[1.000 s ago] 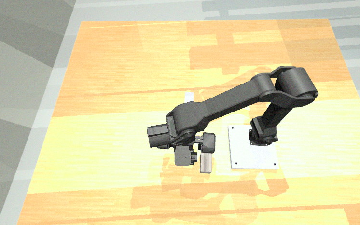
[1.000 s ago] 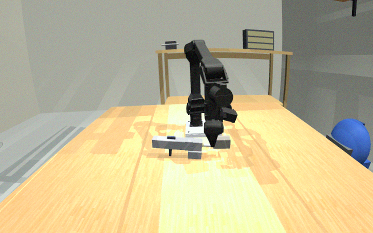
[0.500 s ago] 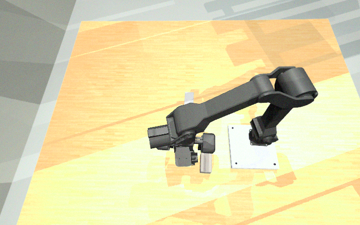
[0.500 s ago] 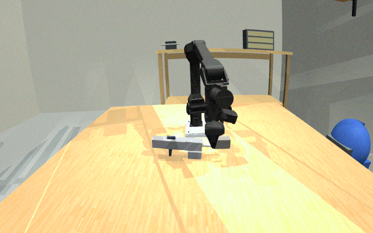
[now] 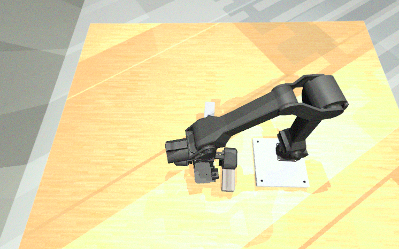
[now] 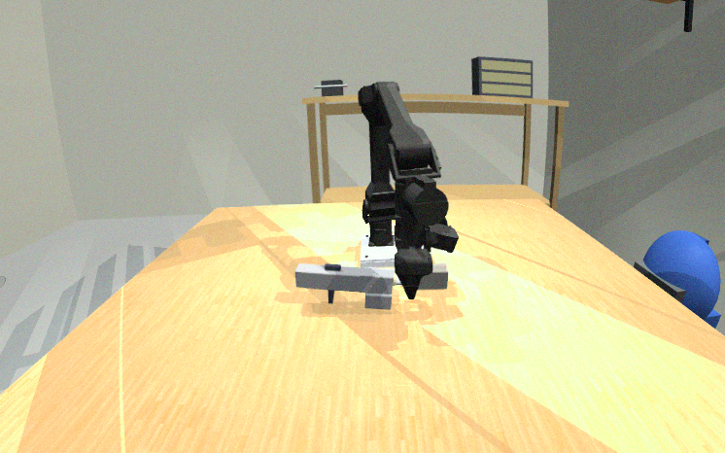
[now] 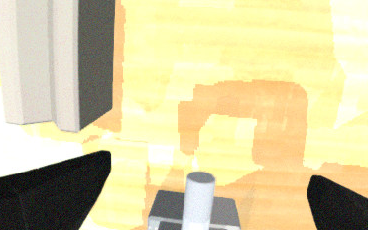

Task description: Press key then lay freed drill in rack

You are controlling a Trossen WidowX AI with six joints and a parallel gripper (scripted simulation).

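Now: the drill 6 cm to the right of my gripper tip and 1 cm above it. From my gripper tip the other things lie so: grey rack 8 cm behind, 5 cm to the left, 2 cm below; then dark key 15 cm to the right, 1 cm above; then grey housing 12 cm to the right, 1 cm above.
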